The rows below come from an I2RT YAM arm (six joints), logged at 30 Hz.
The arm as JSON. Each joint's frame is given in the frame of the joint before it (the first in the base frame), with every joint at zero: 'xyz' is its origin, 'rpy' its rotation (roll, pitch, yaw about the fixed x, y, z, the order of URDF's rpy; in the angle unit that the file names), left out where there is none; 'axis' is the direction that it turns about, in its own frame. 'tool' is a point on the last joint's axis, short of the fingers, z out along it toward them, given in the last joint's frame.
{
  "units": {
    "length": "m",
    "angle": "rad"
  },
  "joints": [
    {
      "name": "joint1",
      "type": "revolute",
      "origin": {
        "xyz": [
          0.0,
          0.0,
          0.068
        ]
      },
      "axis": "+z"
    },
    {
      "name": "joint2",
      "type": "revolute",
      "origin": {
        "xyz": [
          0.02,
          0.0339,
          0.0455
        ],
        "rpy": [
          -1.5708,
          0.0,
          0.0
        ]
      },
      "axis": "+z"
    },
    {
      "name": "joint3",
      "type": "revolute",
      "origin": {
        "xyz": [
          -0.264,
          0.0,
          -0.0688
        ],
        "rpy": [
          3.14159,
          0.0,
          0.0
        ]
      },
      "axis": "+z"
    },
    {
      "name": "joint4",
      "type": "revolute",
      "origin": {
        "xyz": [
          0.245,
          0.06,
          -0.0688
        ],
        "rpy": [
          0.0,
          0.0,
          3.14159
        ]
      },
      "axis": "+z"
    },
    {
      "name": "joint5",
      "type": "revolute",
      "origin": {
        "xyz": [
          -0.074,
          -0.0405,
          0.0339
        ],
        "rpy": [
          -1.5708,
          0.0,
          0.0
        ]
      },
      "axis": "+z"
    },
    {
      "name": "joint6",
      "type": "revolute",
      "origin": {
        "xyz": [
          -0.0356,
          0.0,
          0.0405
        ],
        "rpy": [
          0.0,
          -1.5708,
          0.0
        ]
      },
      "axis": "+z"
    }
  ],
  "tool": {
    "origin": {
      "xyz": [
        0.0,
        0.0,
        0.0
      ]
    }
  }
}
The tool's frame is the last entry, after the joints.
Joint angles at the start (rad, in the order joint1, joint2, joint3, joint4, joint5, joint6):
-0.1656 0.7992 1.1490 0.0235 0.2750 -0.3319
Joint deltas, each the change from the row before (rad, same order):
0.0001 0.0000 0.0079 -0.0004 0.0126 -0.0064
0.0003 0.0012 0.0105 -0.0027 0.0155 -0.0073
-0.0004 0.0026 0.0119 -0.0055 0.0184 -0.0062
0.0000 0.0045 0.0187 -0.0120 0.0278 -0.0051
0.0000 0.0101 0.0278 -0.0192 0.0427 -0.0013
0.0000 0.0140 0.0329 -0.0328 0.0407 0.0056
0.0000 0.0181 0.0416 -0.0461 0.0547 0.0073
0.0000 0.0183 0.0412 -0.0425 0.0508 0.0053
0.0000 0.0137 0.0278 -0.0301 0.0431 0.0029
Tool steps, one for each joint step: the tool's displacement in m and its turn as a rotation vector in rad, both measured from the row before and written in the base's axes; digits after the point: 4 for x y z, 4 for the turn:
-0.0016 -0.0002 0.0024 -0.0020 -0.0055 -0.0139
-0.0016 -0.0002 0.0028 -0.0014 -0.0043 -0.0167
-0.0013 -0.0005 0.0027 0.0012 -0.0021 -0.0197
-0.0018 -0.0007 0.0038 0.0060 -0.0015 -0.0275
-0.0014 -0.0012 0.0051 0.0153 -0.0006 -0.0399
-0.0004 -0.0013 0.0047 0.0217 0.0082 -0.0358
-0.0004 -0.0017 0.0053 0.0286 0.0148 -0.0487
-0.0005 -0.0015 0.0053 0.0241 0.0132 -0.0462
0.0000 -0.0013 0.0032 0.0184 0.0116 -0.0400

